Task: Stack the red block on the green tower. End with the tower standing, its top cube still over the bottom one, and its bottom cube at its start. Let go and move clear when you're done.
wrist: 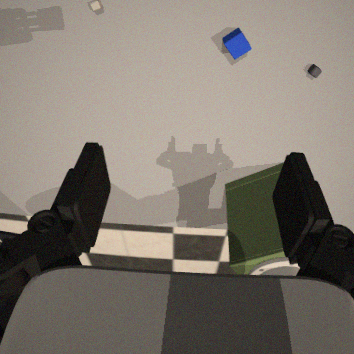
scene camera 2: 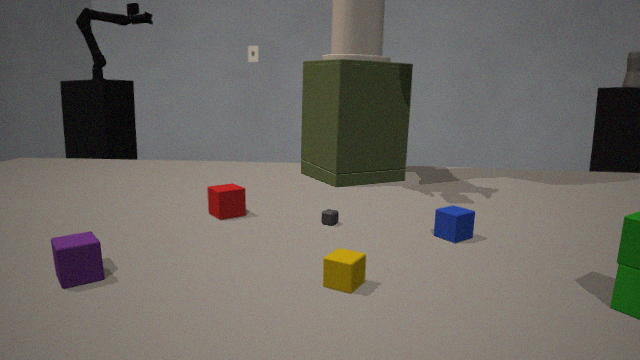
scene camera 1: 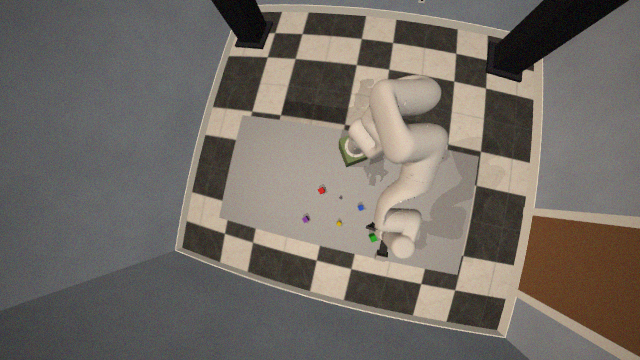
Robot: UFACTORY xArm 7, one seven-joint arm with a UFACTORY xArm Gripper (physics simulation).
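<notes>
The red block sits on the grey surface, apart from the other blocks. The green tower shows in part at the right edge of the scene camera 2 view, as one green cube on another. My gripper is open, with nothing between its fingers. From above, its black fingers show close around the green tower in the picture; it is out of view in scene camera 2, so it is well above the surface. The red block and the tower do not show in the wrist view.
A blue block, a yellow block, a purple block and a small dark block lie around. The green pedestal stands behind.
</notes>
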